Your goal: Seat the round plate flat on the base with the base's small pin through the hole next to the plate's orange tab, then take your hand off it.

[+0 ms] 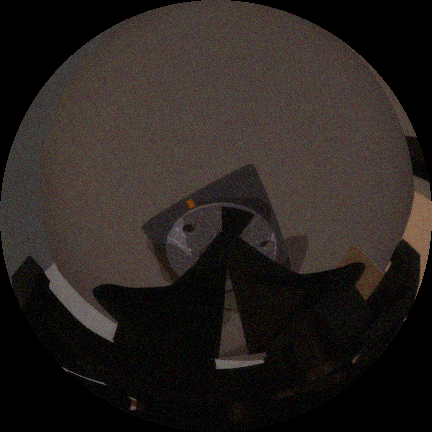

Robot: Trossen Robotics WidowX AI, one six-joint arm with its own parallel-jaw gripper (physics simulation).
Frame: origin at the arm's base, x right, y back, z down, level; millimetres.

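Seen in the pictures: gripper, fingertip midpoint: (224, 237).
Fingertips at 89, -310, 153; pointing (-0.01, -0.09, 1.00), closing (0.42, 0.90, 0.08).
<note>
Pixels of each thing's middle, then the offset from my fingertips to it, as dx, dy, dz. "spot": a spot on its surface instead.
- round grey plate at the middle of its body: (221, 262) -33, +13, +17
- dark square base at the middle of its body: (221, 250) -33, +12, +35
- small orange mark at a spot on its surface: (190, 204) spot: +1, -32, +31
The round grey plate (202, 220) with a black wedge lies over the dark square base (240, 182). One dark hole shows at its left and another at its right, with something paler inside the right one. A small orange mark (190, 204) shows just outside the plate's upper left edge; whether it belongs to the base or the plate is hard to tell. My gripper (224, 237) is shut with nothing between its fingers, its tips over the plate's middle. The fingers hide the near part of plate and base. The pin cannot be made out, nor whether the plate lies fully flat.
A brown block (369, 275) stands at the right, beyond the right finger. A dark shadow falls beside the base's right corner. A pale strip shows at the lower left, and a tan surface (421, 220) at the far right edge.
</note>
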